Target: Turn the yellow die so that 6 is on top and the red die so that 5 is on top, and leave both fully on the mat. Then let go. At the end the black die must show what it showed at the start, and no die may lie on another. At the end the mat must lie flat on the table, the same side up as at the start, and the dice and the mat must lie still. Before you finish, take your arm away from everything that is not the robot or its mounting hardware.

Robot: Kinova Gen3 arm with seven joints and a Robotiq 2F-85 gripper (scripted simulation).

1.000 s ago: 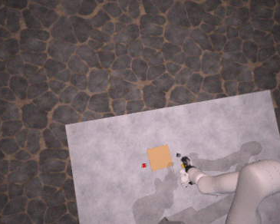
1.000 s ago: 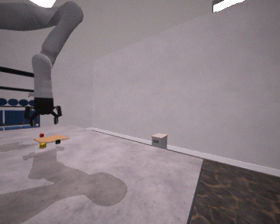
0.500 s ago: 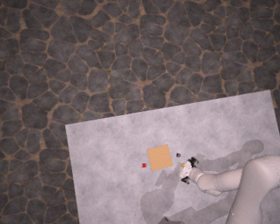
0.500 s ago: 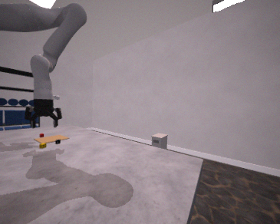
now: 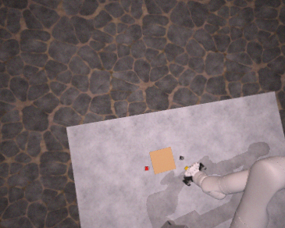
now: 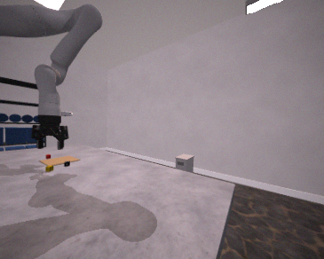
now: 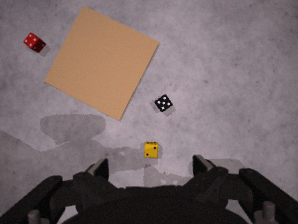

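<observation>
My hand is 9 cm above the yellow die. Also, from my hand: tan mat (8 cm ahead, 13 cm to the left, 10 cm below); then red die (6 cm ahead, 24 cm to the left, 9 cm below); then black die (7 cm ahead, 1 cm to the left, 9 cm below).
</observation>
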